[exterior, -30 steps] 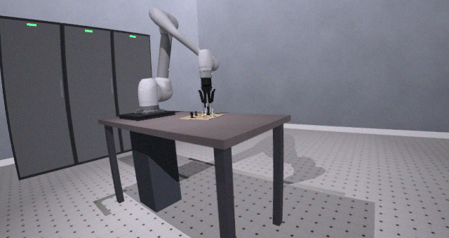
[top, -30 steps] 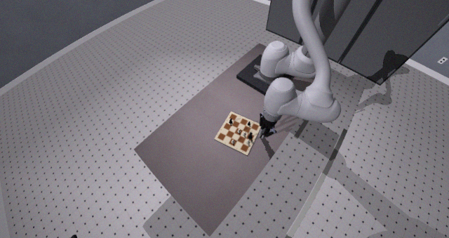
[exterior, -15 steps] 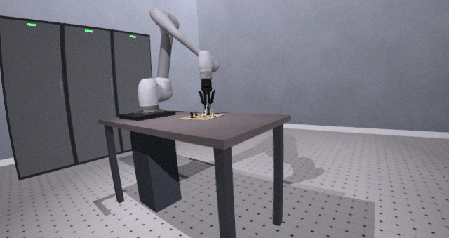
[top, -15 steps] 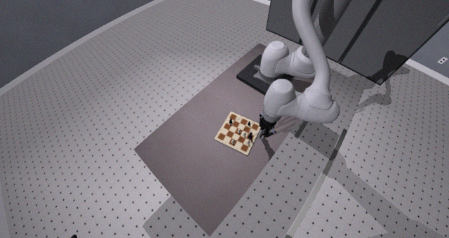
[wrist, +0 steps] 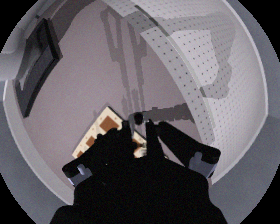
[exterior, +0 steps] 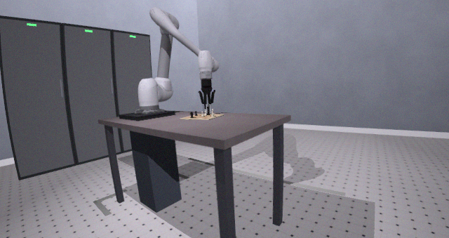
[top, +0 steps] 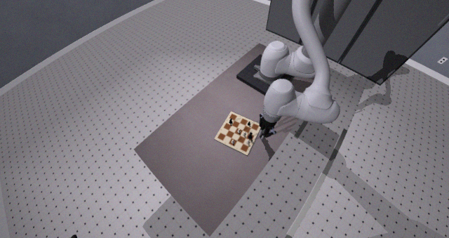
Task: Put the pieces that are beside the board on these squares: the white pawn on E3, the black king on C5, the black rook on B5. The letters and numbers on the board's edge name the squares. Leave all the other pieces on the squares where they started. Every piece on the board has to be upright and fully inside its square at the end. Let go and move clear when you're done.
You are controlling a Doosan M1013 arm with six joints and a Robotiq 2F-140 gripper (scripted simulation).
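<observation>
Now: the black chess piece 60 mm to the right of my hand and 50 mm ahead of it. Round my hand: chessboard (130 mm to the right, 60 mm ahead, 40 mm below).
</observation>
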